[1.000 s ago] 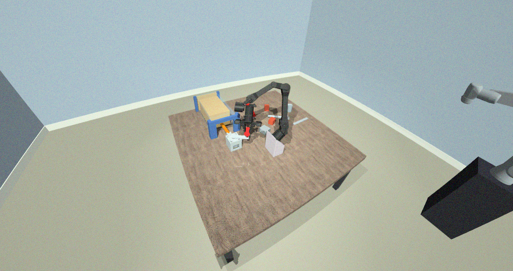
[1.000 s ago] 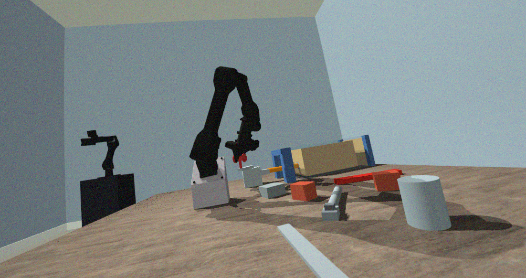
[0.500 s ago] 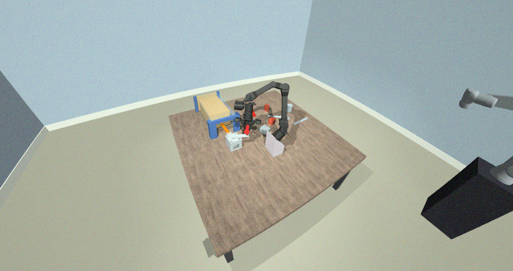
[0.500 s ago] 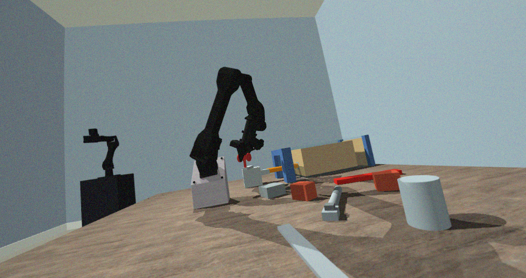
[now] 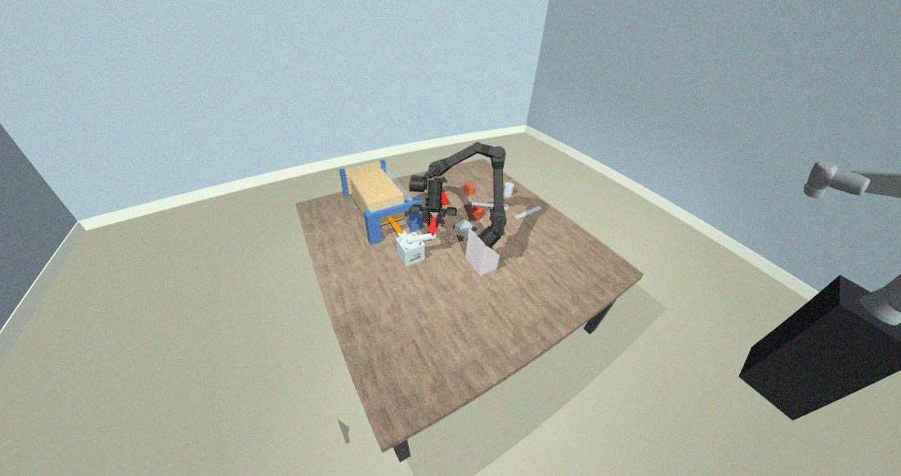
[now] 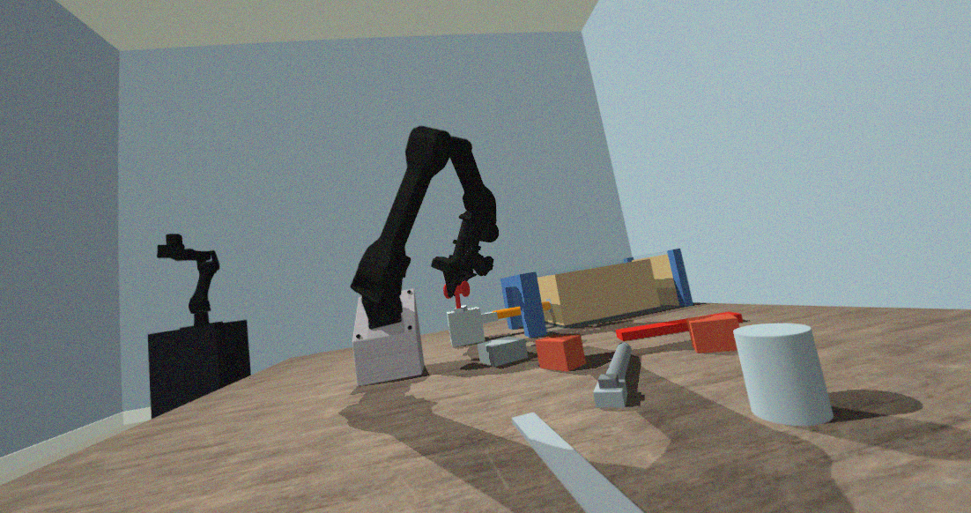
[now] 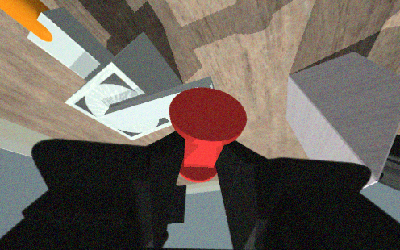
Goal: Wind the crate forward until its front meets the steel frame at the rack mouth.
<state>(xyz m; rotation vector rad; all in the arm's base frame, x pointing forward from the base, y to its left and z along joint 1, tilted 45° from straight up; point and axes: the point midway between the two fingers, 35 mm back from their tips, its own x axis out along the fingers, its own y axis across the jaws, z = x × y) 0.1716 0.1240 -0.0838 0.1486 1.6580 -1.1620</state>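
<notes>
Now: the winch handle 2 cm ahead of my gripper tip, 3 cm to the left of it and 3 cm below it. Round my gripper tip: blue steel frame: 19 cm ahead, 9 cm to the left, 3 cm below; then grey winch: 1 cm ahead, 8 cm to the left, 10 cm below; then red knob: 1 cm ahead, 1 cm to the right.
</notes>
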